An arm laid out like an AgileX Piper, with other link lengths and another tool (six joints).
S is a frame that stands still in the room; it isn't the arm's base.
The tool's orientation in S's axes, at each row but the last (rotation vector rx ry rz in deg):
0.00 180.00 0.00
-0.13 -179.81 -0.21
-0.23 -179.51 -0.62
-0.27 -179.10 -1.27
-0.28 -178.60 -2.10
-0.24 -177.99 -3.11
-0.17 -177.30 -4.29
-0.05 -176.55 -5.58
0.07 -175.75 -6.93
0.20 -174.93 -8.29
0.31 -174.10 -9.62
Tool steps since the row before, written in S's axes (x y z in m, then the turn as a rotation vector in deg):
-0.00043 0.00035 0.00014 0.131 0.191 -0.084
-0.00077 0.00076 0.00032 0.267 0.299 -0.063
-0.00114 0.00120 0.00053 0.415 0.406 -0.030
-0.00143 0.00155 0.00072 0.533 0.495 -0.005
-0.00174 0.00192 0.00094 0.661 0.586 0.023
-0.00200 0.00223 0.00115 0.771 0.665 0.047
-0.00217 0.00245 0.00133 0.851 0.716 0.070
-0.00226 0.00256 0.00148 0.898 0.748 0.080
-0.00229 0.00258 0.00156 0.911 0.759 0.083
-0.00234 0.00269 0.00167 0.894 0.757 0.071
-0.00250 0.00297 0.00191 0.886 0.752 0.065
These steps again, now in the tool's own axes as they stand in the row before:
0.00043 0.00035 -0.00014 -0.131 0.191 0.084
0.00077 0.00076 -0.00032 -0.267 0.299 0.063
0.00115 0.00120 -0.00051 -0.414 0.407 0.029
0.00145 0.00156 -0.00068 -0.532 0.497 0.004
0.00177 0.00194 -0.00085 -0.659 0.589 -0.025
0.00204 0.00226 -0.00100 -0.768 0.669 -0.050
0.00223 0.00250 -0.00111 -0.846 0.721 -0.074
0.00234 0.00264 -0.00118 -0.893 0.754 -0.085
0.00239 0.00269 -0.00118 -0.905 0.765 -0.088
0.00246 0.00283 -0.00120 -0.890 0.762 -0.075
0.00265 0.00316 -0.00132 -0.882 0.756 -0.069

